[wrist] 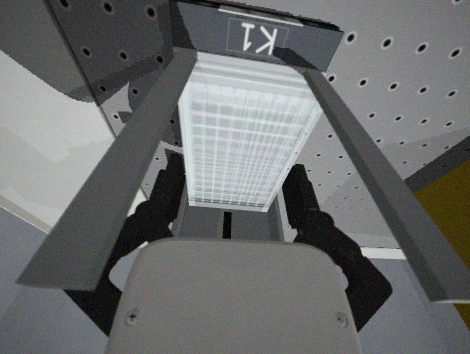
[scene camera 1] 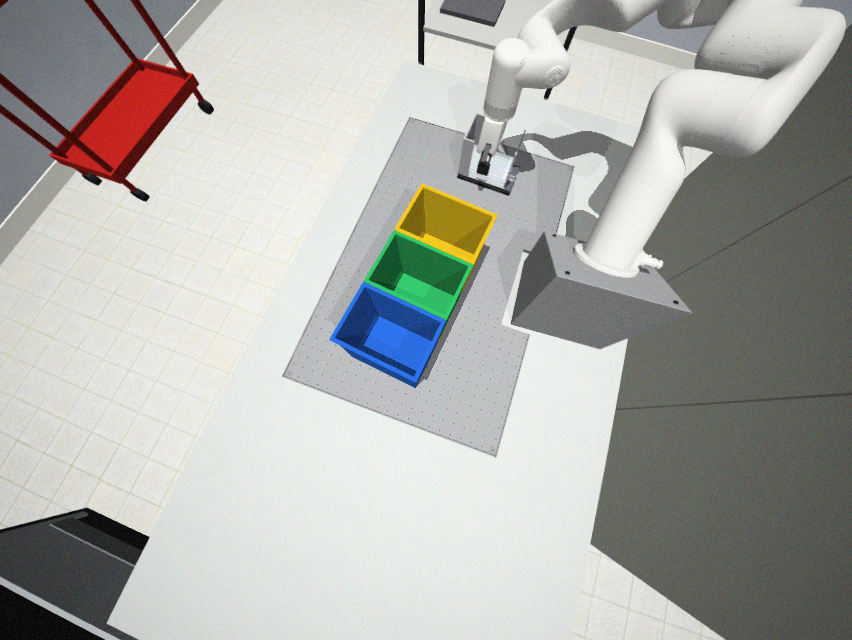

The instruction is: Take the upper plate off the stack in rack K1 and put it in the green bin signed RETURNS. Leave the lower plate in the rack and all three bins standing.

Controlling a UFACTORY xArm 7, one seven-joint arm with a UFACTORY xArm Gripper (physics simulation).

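Frame: origin at the arm's base, x ahead, y left, z up, level; millimetres.
Where they show: gripper, between the fingertips: (wrist: 236, 170) (scene camera 1: 487, 161); arm's base, origin of its link: (scene camera 1: 604, 261).
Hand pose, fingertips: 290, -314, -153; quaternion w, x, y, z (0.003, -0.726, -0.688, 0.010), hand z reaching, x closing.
Note:
Each offset is from my fingertips to the centre of the thing, as dx, dy, dz. Level surfaces: height alone.
Rack K1 @[-13, +1, +24] (scene camera 1: 473, 180) (wrist: 205, 30) stands at the back of the perforated board, with upright posts at its corners. A clear, gridded plate @[-3, +0, -6] (scene camera 1: 501, 167) (wrist: 245, 130) lies in it; I cannot make out the boundary between the upper and lower plates. My gripper (scene camera 1: 484, 162) (wrist: 236, 170) is open and empty at the rack, with its black fingers on either side of the plate's near end in the wrist view. The green bin @[+56, +444, +44] (scene camera 1: 427, 272) stands upright between the yellow bin @[+37, +314, +44] (scene camera 1: 452, 213) (wrist: 447, 210) and the blue bin @[+75, +574, +44] (scene camera 1: 396, 337). The RETURNS sign is not readable.
The three bins stand in a close row on the perforated board @[dz -46] (scene camera 1: 475, 413), the yellow one nearest the rack. The board lies on the white table @[dz -58] (scene camera 1: 378, 523). The arm's grey base block (scene camera 1: 585, 310) stands to the right. A red cart (scene camera 1: 137, 124) stands on the floor at left.

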